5 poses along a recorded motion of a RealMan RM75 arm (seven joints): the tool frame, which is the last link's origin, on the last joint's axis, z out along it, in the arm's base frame.
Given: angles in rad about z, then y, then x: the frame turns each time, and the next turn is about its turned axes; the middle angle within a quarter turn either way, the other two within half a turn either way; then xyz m.
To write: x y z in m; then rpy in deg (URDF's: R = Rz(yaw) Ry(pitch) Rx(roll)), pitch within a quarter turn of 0, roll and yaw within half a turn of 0. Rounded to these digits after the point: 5 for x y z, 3 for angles.
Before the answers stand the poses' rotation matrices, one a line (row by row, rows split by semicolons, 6 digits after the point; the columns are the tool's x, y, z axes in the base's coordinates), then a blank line. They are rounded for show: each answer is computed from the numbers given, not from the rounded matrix.
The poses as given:
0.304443 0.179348 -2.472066 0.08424 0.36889 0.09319
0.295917 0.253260 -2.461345 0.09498 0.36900 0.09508
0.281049 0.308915 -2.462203 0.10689 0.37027 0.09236
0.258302 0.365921 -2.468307 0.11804 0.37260 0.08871
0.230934 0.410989 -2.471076 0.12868 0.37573 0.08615
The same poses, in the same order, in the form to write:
0.938712 0.129429 -0.319481; 0.294954 -0.781244 0.550146; -0.178388 -0.610660 -0.771538
0.926022 0.075959 -0.369747; 0.282315 -0.789585 0.544843; -0.250561 -0.608921 -0.752618
0.915286 0.032247 -0.401511; 0.264234 -0.800417 0.538065; -0.304025 -0.598576 -0.741131
0.902816 -0.016017 -0.429729; 0.238528 -0.812834 0.531418; -0.357809 -0.582275 -0.730019
0.892390 -0.062332 -0.446940; 0.209827 -0.819524 0.533248; -0.399516 -0.569645 -0.718256

0.08424 0.36889 0.09319 -141.639 10.276 17.443
0.09498 0.36900 0.09508 -141.025 14.511 16.955
0.10689 0.37027 0.09236 -141.074 17.700 16.103
0.11804 0.37260 0.08871 -141.424 20.966 14.800
0.12868 0.37573 0.08615 -141.582 23.548 13.232

